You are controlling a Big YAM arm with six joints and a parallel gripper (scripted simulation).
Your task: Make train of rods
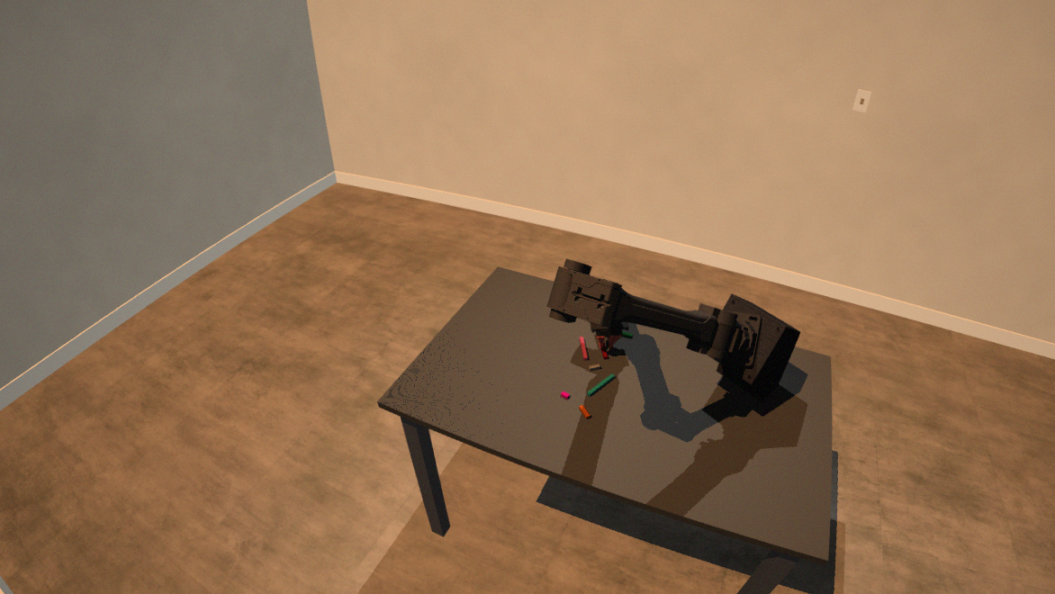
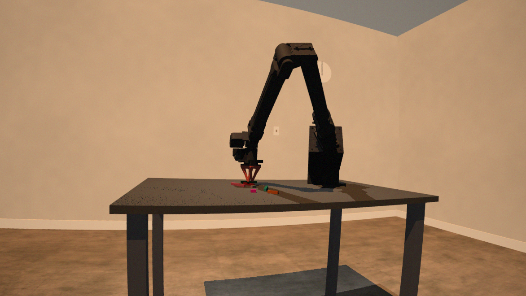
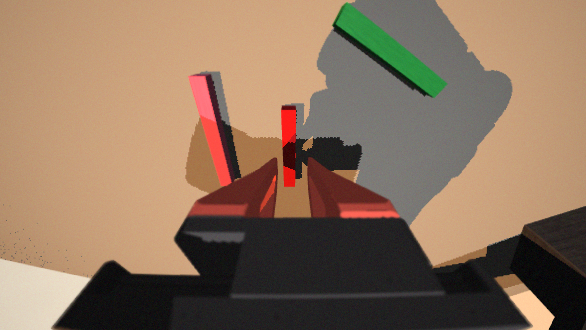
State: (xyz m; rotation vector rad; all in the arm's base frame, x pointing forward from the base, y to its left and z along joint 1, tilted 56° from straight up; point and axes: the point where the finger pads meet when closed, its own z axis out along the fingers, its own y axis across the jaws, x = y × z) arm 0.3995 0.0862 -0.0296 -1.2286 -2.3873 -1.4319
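The red rod lies 2 cm below my hand and 1 cm ahead of it. From my hand the other things lie so: grey rod: 8 cm to the left, 2 cm below, 2 cm behind; then green rod: 9 cm to the right, 2 cm below, 1 cm ahead; then pink rod: 5 cm ahead, 3 cm to the left, 2 cm below.
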